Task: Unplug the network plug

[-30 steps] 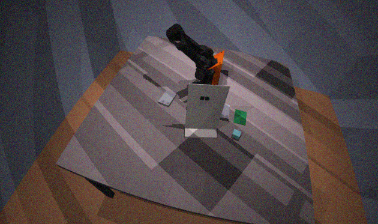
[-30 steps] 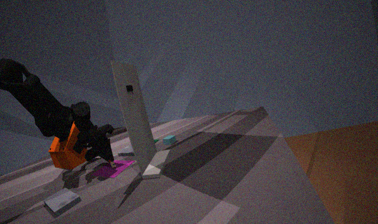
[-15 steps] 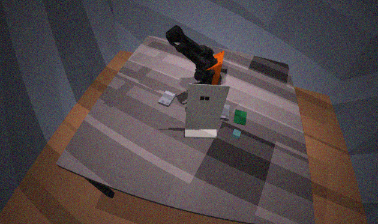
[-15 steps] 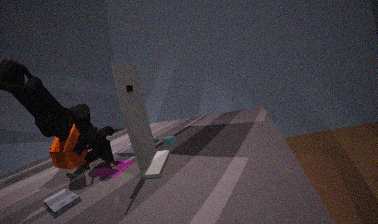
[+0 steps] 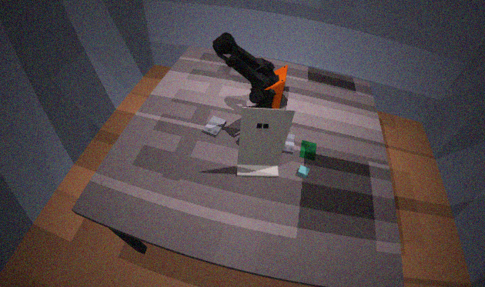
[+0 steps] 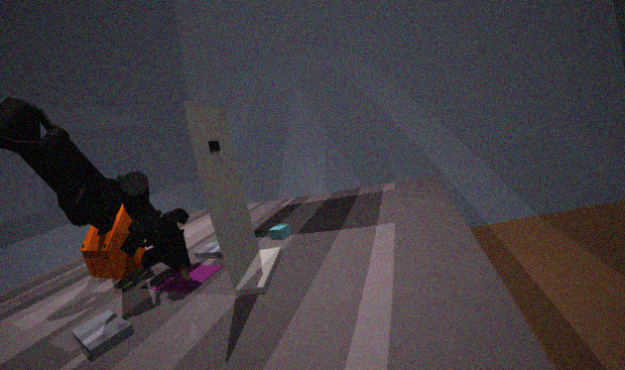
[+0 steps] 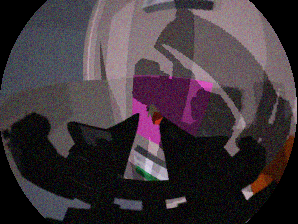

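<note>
My gripper tip is 10 mm past the magenta marked square and 20 mm above it. Also, from my gripper tip: green flat patch 30 mm ahead, 240 mm to the left, 20 mm below; then upright panel 150 mm ahead, 10 mm to the left, 130 mm above; then cyan block 160 mm ahead, 210 mm to the left, 10 mm below.
</note>
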